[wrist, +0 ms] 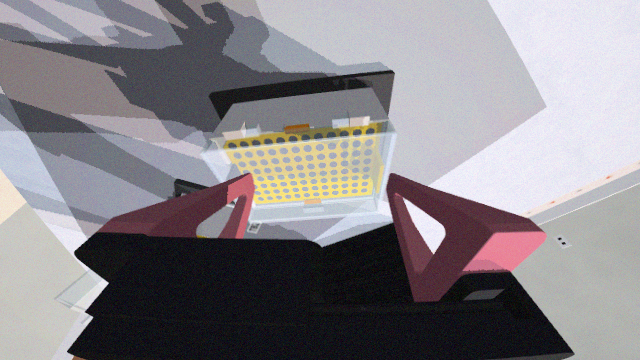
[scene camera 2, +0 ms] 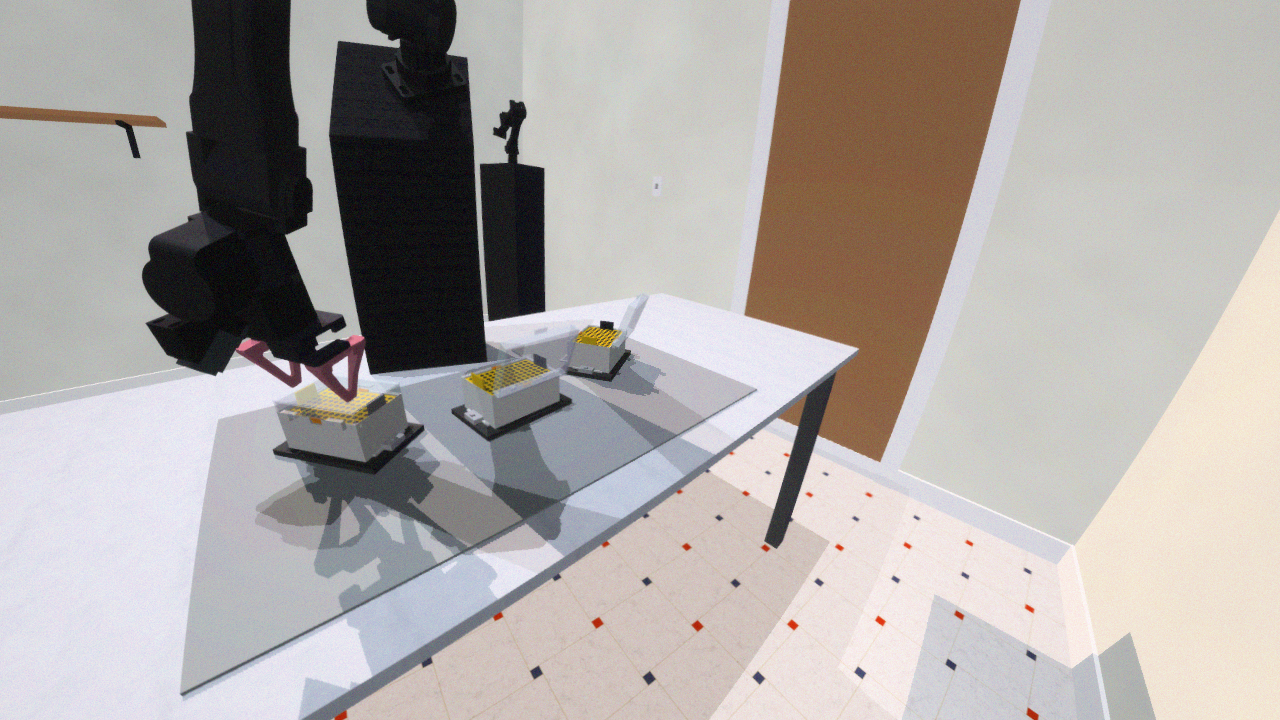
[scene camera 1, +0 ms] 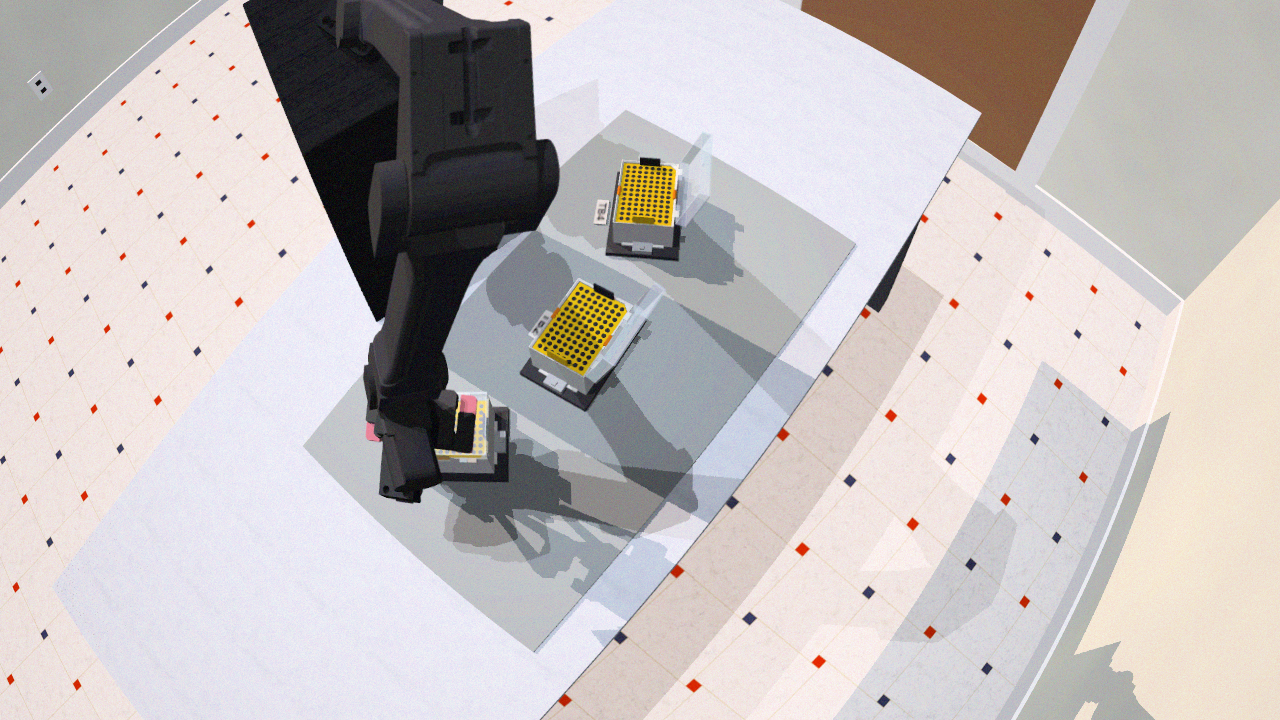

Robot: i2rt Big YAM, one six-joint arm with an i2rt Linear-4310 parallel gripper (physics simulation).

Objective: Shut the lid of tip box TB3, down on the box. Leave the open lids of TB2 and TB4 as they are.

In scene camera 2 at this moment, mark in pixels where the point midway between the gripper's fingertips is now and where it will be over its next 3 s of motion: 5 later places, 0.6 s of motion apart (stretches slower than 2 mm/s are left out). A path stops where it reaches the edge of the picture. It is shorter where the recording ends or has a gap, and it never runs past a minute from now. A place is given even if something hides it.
My gripper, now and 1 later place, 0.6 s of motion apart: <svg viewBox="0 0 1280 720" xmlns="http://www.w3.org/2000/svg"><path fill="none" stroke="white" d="M323 392L286 267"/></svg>
